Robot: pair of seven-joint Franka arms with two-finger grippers.
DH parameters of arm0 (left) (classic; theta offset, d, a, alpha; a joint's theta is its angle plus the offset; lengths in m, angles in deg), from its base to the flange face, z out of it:
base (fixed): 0 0 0 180
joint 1: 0 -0.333 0 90
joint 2: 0 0 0 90
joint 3: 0 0.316 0.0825 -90
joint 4: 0 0 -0.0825 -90
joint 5: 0 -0.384 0 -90
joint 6: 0 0 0.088 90
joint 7: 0 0.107 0 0
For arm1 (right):
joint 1: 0 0.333 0 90
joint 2: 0 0 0 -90
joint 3: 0 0.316 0.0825 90
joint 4: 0 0 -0.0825 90
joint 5: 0 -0.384 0 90
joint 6: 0 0 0.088 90
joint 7: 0 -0.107 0 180
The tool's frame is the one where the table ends.
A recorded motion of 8 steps. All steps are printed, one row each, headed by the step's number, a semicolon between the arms.
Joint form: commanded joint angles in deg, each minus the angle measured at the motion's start. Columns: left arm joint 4, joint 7, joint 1, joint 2, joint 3, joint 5, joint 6; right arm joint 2, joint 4, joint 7, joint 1, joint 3, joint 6, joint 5.
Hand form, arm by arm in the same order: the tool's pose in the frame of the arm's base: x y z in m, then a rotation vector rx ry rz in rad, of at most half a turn. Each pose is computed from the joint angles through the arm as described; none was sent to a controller.
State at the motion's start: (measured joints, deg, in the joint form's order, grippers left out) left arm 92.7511 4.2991 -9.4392 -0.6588 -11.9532 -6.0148 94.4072; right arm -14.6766 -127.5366 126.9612 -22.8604 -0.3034 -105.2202 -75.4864
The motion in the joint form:
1: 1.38 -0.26 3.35 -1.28 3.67 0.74 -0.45; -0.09 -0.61 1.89 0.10 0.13 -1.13 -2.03
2: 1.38 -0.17 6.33 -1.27 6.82 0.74 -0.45; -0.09 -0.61 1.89 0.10 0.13 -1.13 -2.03
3: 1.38 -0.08 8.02 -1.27 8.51 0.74 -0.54; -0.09 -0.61 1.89 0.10 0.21 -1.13 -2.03
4: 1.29 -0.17 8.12 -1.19 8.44 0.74 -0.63; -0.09 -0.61 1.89 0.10 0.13 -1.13 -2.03
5: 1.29 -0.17 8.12 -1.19 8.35 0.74 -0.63; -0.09 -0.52 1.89 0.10 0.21 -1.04 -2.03
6: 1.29 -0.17 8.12 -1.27 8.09 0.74 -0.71; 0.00 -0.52 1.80 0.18 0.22 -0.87 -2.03
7: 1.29 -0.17 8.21 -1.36 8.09 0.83 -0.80; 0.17 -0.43 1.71 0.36 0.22 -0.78 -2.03
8: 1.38 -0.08 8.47 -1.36 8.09 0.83 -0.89; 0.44 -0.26 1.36 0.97 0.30 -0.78 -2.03
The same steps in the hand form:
1: 0.5499 -0.0131 0.6154 -3.0391 0.1730 -0.0439; 0.5024 -0.1300 0.2594 -1.8800 -0.9702 -1.1321
2: 0.5499 -0.0110 0.6154 -3.0410 0.1710 -0.0438; 0.5024 -0.1300 0.2594 -1.8800 -0.9702 -1.1321
3: 0.5498 -0.0107 0.6153 -3.0419 0.1733 -0.0414; 0.5026 -0.1293 0.2594 -1.8788 -0.9712 -1.1315
4: 0.5500 -0.0123 0.6151 -3.0419 0.1753 -0.0396; 0.5024 -0.1300 0.2594 -1.8800 -0.9702 -1.1321
5: 0.5500 -0.0132 0.6151 -3.0417 0.1777 -0.0397; 0.5031 -0.1293 0.2600 -1.8770 -0.9724 -1.1328
6: 0.5494 -0.0157 0.6158 -3.0412 0.1844 -0.0400; 0.5033 -0.1282 0.2610 -1.8730 -0.9732 -1.1323
7: 0.5488 -0.0167 0.6165 -3.0425 0.1866 -0.0402; 0.5044 -0.1267 0.2631 -1.8694 -0.9777 -1.1334
8: 0.5485 -0.0192 0.6156 -3.0421 0.1959 -0.0356; 0.5072 -0.1211 0.2666 -1.8621 -0.9873 -1.1295

